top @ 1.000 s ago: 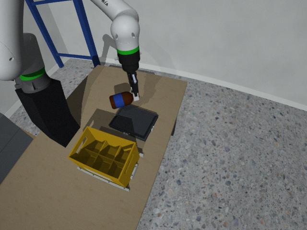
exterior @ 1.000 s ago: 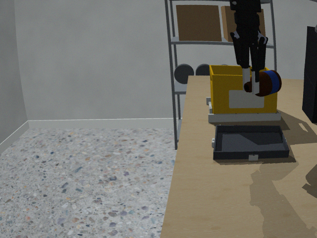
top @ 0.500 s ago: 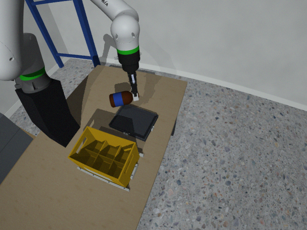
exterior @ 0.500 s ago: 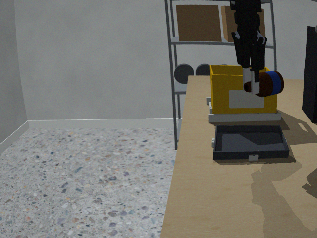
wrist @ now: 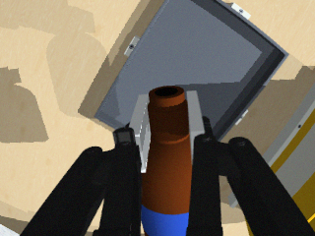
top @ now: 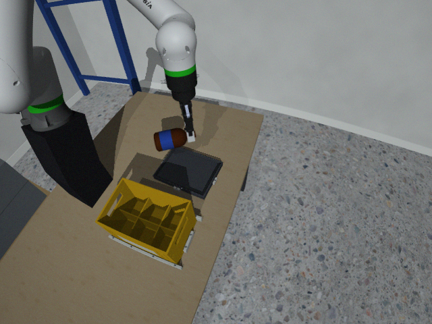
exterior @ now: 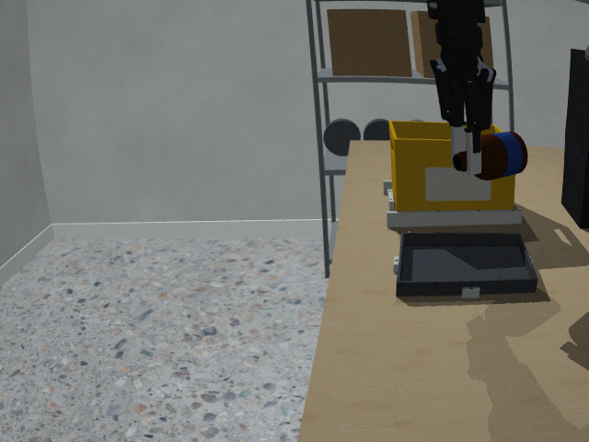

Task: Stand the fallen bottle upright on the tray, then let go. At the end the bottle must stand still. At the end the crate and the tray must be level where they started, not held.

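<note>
The brown bottle is 50 mm behind my hand, 20 mm to the right of it and 20 mm below it. The rest, counted from my hand: dark grey tray 210 mm below, 40 mm to the right, 20 mm behind; then yellow crate 330 mm to the right, 140 mm below, 80 mm behind.
</note>
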